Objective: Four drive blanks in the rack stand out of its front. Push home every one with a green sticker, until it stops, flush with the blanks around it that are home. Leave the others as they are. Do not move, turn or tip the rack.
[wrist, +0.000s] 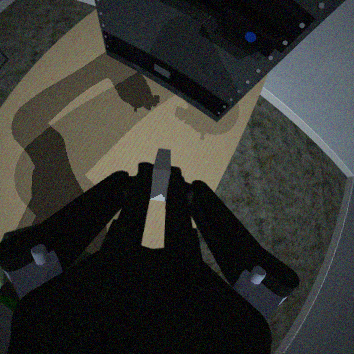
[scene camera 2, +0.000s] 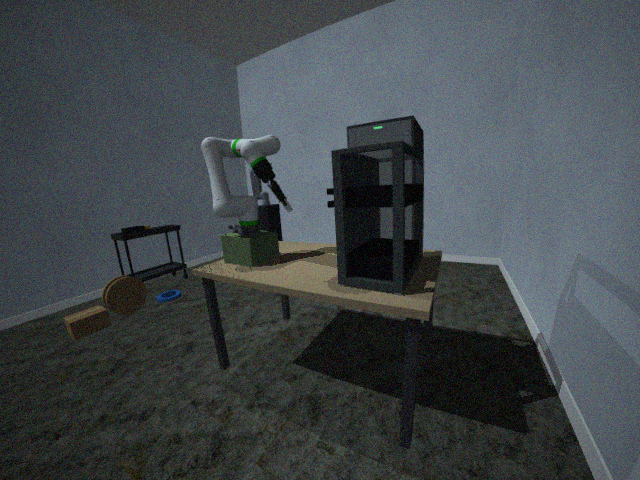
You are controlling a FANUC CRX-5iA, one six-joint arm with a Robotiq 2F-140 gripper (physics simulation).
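The dark rack (scene camera 2: 398, 217) (wrist: 197, 95) stands upright on the table. In the scene view, two dark blank ends (scene camera 2: 330, 191) (scene camera 2: 330, 204) stand out of its left-facing front, one above the other; their stickers cannot be seen there. In the wrist view, a round blue sticker (wrist: 250, 37) shows on a dark surface at the rack, near the top edge. No green sticker shows on a blank in either view. My gripper (scene camera 2: 289, 208) (wrist: 162, 159) is shut with nothing between its fingers. It hangs in front of the rack, apart from it, pointing obliquely down.
A grey box with a green light (scene camera 2: 379, 135) sits on top of the rack. The arm stands on a green block (scene camera 2: 250, 249) at the table's (scene camera 2: 305, 276) far left. A black cart (scene camera 2: 146, 232) stands beyond, at the left. The wall is behind the rack.
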